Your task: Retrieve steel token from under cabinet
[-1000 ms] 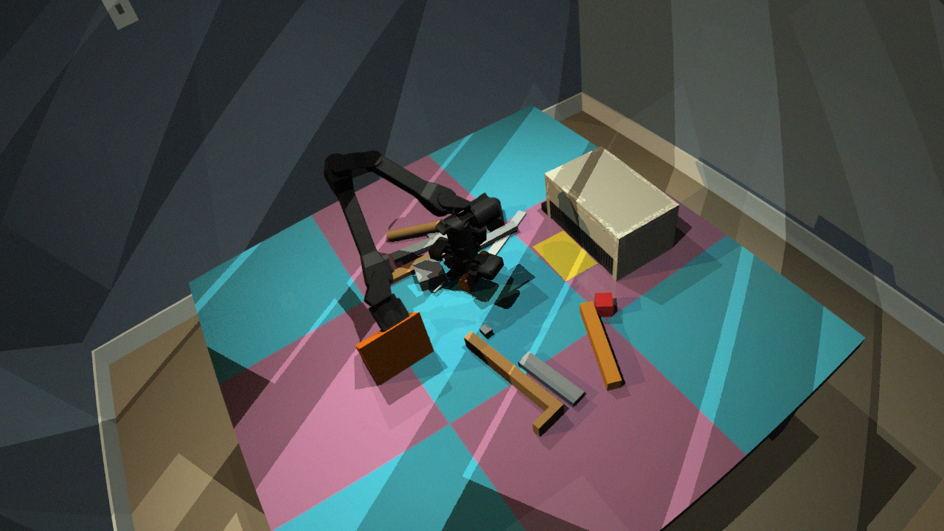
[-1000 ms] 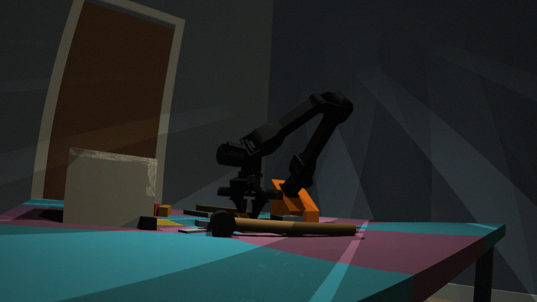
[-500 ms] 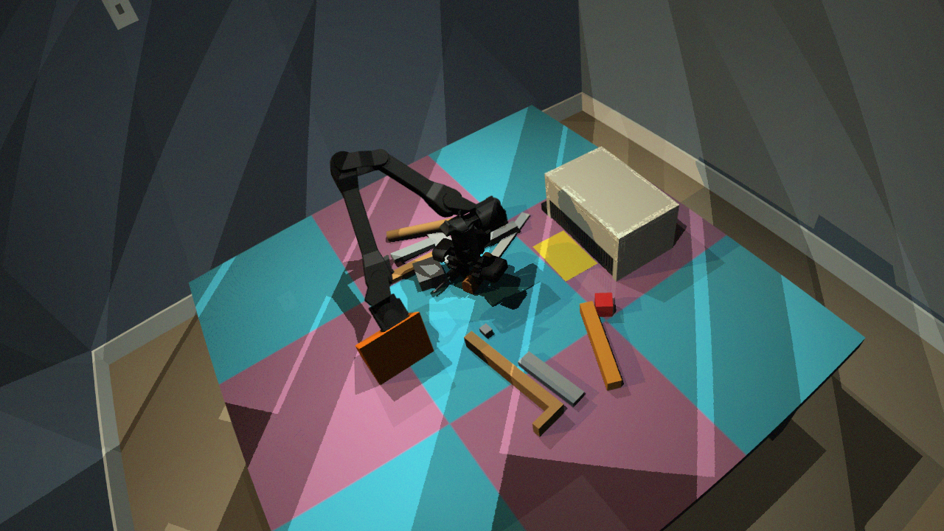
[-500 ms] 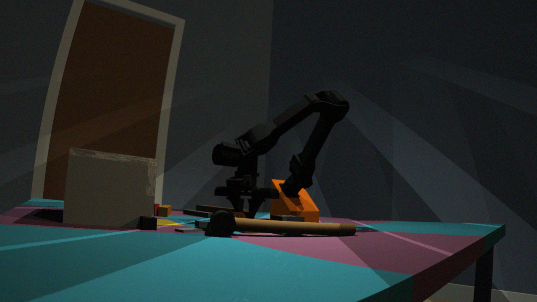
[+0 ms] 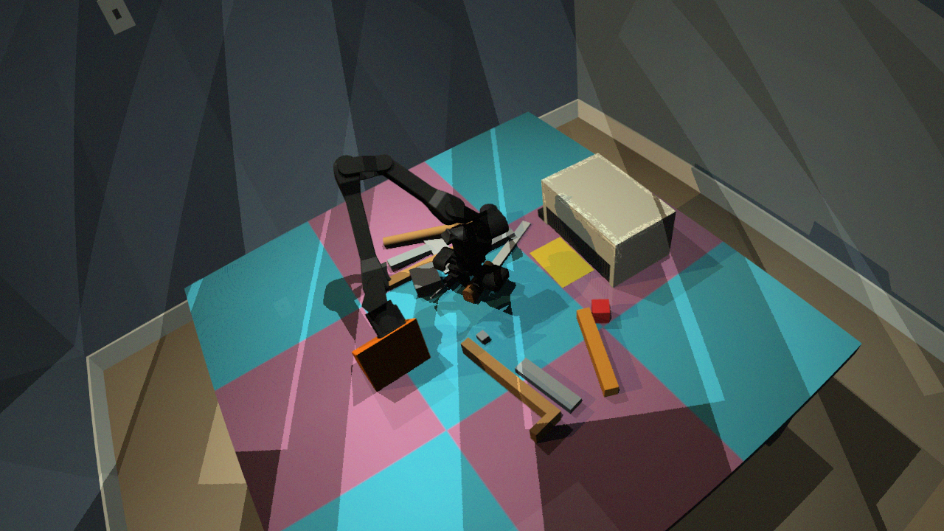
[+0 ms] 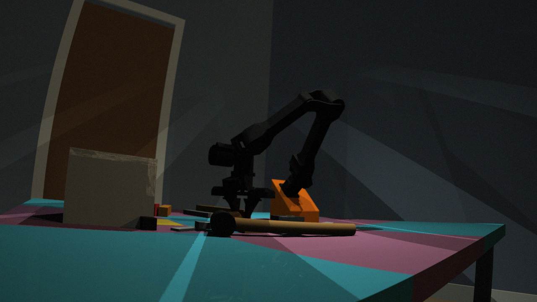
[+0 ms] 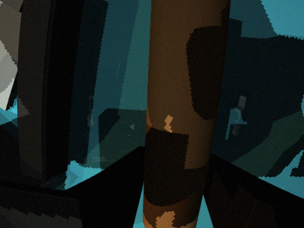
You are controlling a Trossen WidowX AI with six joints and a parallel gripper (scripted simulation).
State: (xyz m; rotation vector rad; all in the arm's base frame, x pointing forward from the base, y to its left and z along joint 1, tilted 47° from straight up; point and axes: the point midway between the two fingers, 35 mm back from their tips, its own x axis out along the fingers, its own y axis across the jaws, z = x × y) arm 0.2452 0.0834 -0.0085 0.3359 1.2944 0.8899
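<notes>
Right now my gripper tip is 70 mm past the small grey cube and 130 mm to the left of it. From my gripper tip the other things lie so: screwdriver: 30 mm behind, 70 mm to the left; then long wooden stick: 40 mm behind, 160 mm to the left; then grey block: 80 mm behind, 110 mm to the left, 10 mm above.
</notes>
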